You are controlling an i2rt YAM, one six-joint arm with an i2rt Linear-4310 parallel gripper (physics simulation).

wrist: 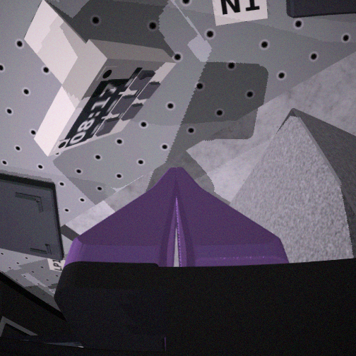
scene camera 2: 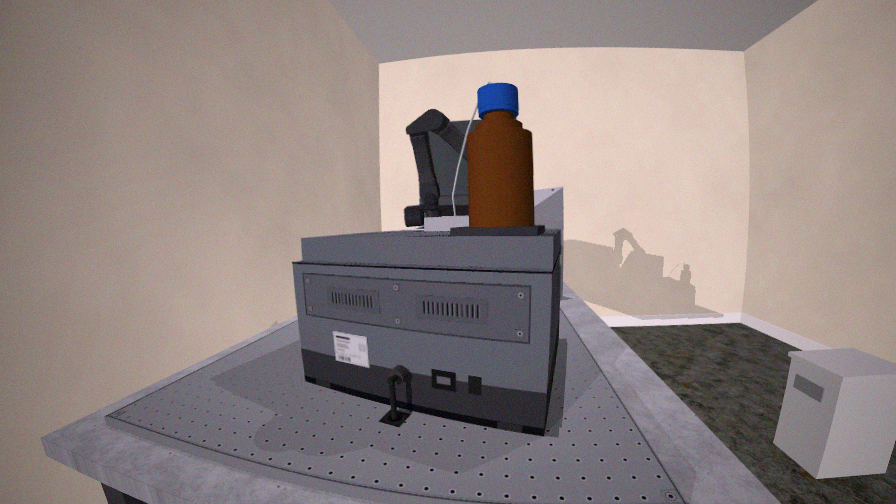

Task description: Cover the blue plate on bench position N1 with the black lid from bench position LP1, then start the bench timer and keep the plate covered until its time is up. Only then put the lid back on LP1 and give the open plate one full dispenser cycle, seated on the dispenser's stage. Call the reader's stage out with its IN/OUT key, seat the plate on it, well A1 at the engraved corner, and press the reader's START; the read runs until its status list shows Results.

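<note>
My gripper (wrist: 175, 178) is shut and empty, its purple fingertips together above the bench. The white bench timer (wrist: 102, 102) is up and to the left of the fingertips in the wrist view; its display reads 08:17. The N1 label (wrist: 241, 9) shows at the top, with the corner of a dark holder (wrist: 322, 7) beside it; the plate and lid cannot be made out there. The dark holder by the LP1 label (wrist: 30, 215) is at the left edge, and no lid shows on its visible part. In the scene view the fingers are hidden behind the instrument.
A speckled grey block (wrist: 295, 190) stands right of the fingers. In the scene view a large grey instrument (scene camera 2: 413, 351) stands on the bench, with an amber blue-capped bottle (scene camera 2: 500, 172) on top and the dark arm (scene camera 2: 424, 159) behind. A white box (scene camera 2: 827, 413) stands on the floor.
</note>
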